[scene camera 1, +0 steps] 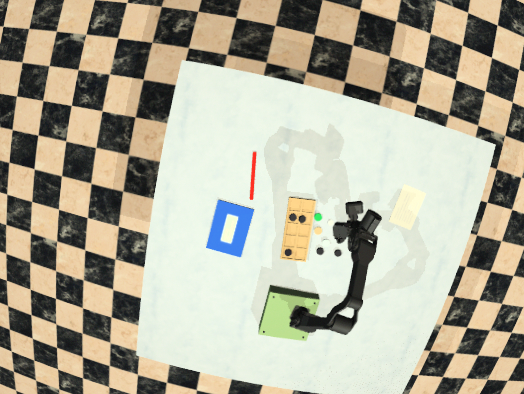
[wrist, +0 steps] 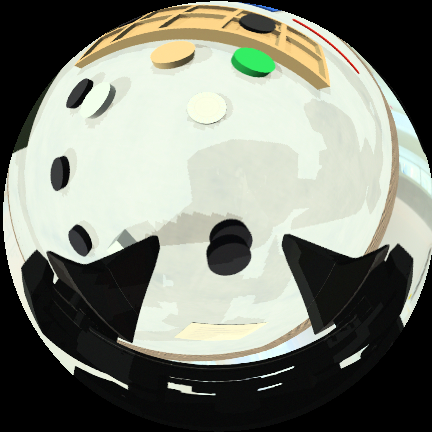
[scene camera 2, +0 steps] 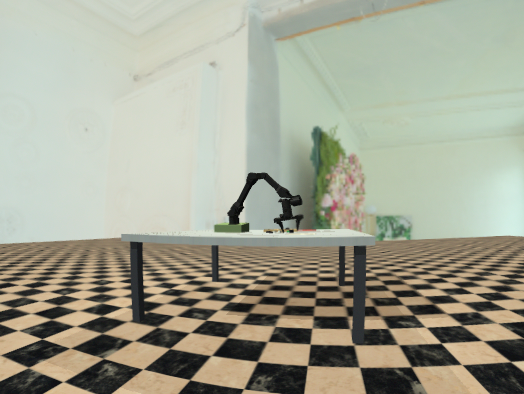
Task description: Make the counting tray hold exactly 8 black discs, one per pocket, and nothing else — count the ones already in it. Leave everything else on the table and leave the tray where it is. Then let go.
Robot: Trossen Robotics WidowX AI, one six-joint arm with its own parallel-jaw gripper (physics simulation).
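The wooden counting tray [scene camera 1: 303,204] [wrist: 200,34] has two columns of pockets. Three black discs [scene camera 1: 292,217] [scene camera 1: 302,219] [scene camera 1: 288,252] show in it in scene camera 1; the other pockets look empty. My gripper [scene camera 2: 290,229] [wrist: 221,241] is open, low over the table to the tray's right, with nothing gripped. In the wrist view two overlapping black discs [wrist: 228,259] [wrist: 230,228], seemingly stacked, lie between the spread fingers. Three more loose black discs [wrist: 79,93] [wrist: 60,173] [wrist: 80,240] are on the left. In scene camera 1 the arm hides the stack.
Beside the tray lie a green disc [scene camera 1: 318,216] [wrist: 253,62], a tan disc [scene camera 1: 318,230] [wrist: 172,54] and two whitish discs [wrist: 206,107] [wrist: 98,100]. A grey-white block [wrist: 119,244] is near the left finger. A blue frame [scene camera 1: 213,235], red stick [scene camera 1: 253,175] and cream card [scene camera 1: 407,207] lie farther out.
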